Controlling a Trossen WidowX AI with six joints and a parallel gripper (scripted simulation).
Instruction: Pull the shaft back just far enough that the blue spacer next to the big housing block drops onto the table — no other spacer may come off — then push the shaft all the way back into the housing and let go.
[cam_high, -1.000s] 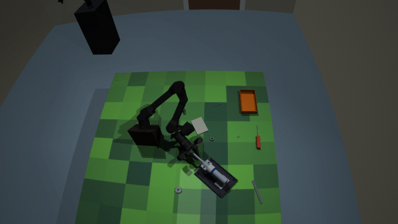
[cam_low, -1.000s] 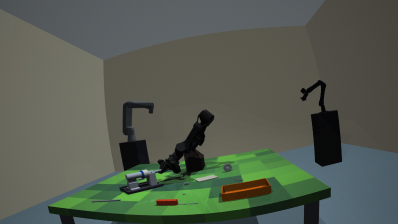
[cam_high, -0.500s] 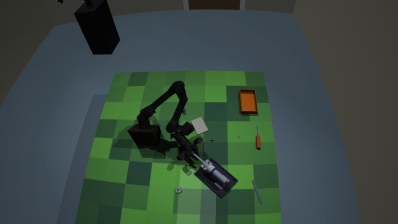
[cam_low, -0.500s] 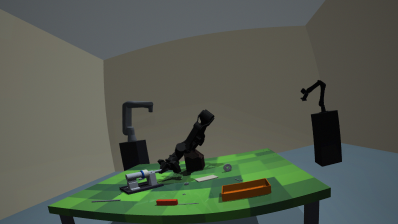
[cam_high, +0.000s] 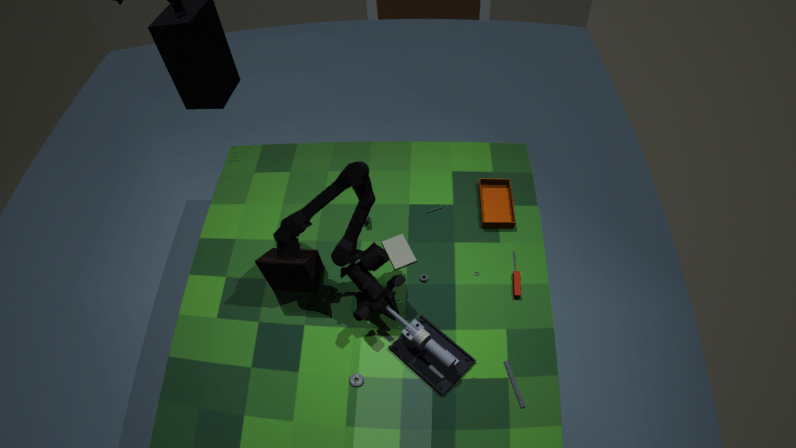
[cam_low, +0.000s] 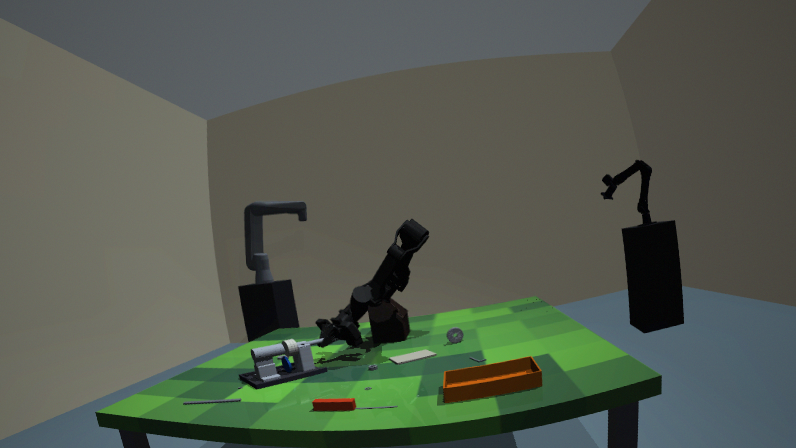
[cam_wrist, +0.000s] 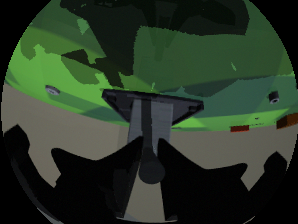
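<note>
Now: gripper tip 30 mm short of the shaft, 20 mm to the left of it and 20 mm below it. Round my gripper tip: white plate 270 mm to the left, 60 mm below, 40 mm behind; then blue spacer 100 mm ahead, 70 mm to the right, 10 mm below; then red-handled screwdriver 370 mm ahead, 230 mm to the left, 60 mm below.
</note>
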